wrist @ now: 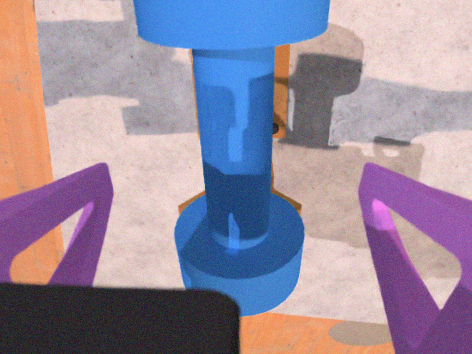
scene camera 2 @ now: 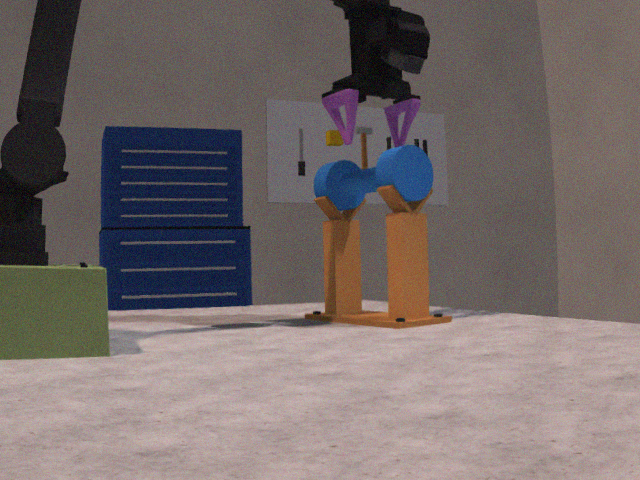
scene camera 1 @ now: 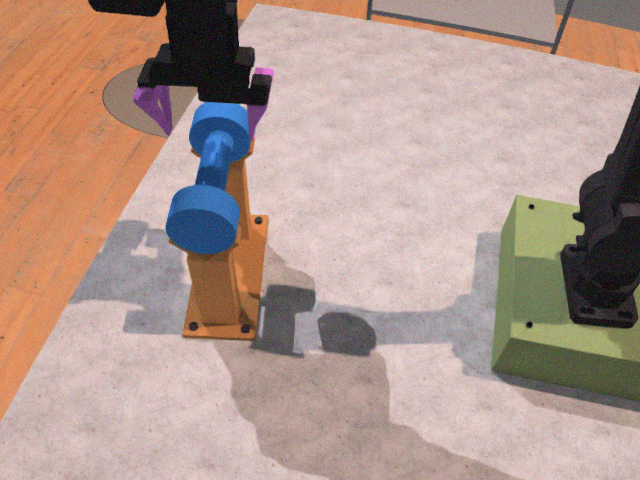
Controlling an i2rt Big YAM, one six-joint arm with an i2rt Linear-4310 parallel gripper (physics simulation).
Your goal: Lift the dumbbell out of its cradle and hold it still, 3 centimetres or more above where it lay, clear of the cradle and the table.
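Where they show: gripper, between the fingertips: (wrist: 235, 177) (scene camera 2: 374, 146) (scene camera 1: 210, 134); arm's base, origin of its link: (scene camera 2: 11, 264) (scene camera 1: 595, 288).
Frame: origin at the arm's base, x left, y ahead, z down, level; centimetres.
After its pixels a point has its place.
Observation:
The blue dumbbell (scene camera 1: 212, 167) @[x -0.4, y 50.3, z -13.3 cm] (scene camera 2: 368, 179) @[x -3.2, y 49.1, z -11.3 cm] (wrist: 237, 115) @[x -3.7, y 50.9, z -13.3 cm] lies level in the orange cradle (scene camera 1: 211, 289) @[x 7.7, y 49.9, z 0.1 cm] (scene camera 2: 408, 263) @[x -10.5, y 50.4, z 1.0 cm] (wrist: 283, 100) @[x 4.6, y 45.5, z 8.6 cm]. Its two round end weights rest in the V-shaped tops of the two posts. My gripper (scene camera 1: 210, 136) @[x -2.7, y 50.8, z -16.3 cm] (scene camera 2: 373, 144) @[x -2.7, y 50.8, z -16.3 cm] (wrist: 235, 177) @[x -2.7, y 50.8, z -16.3 cm] is open and empty, with purple fingers pointing down. In the wrist view the fingertips stand wide apart, left and right of the handle, near the lower end weight. In scene camera 2 the tips are above the handle, at about the height of the nearer weight's top. Touching is not seen.
The green block (scene camera 1: 537, 232) @[x -8.9, y 7.1, z 0.4 cm] (scene camera 2: 51, 310) @[x -15.7, y 3.8, z 4.7 cm] carries the arm's black base (scene camera 1: 602, 289) @[x 3.8, y 1.7, z -4.8 cm], to the right of the cradle in scene camera 1. A blue drawer cabinet (scene camera 2: 173, 191) and a tool board (scene camera 2: 284, 188) are in the background. The table's edge runs close beside the cradle.

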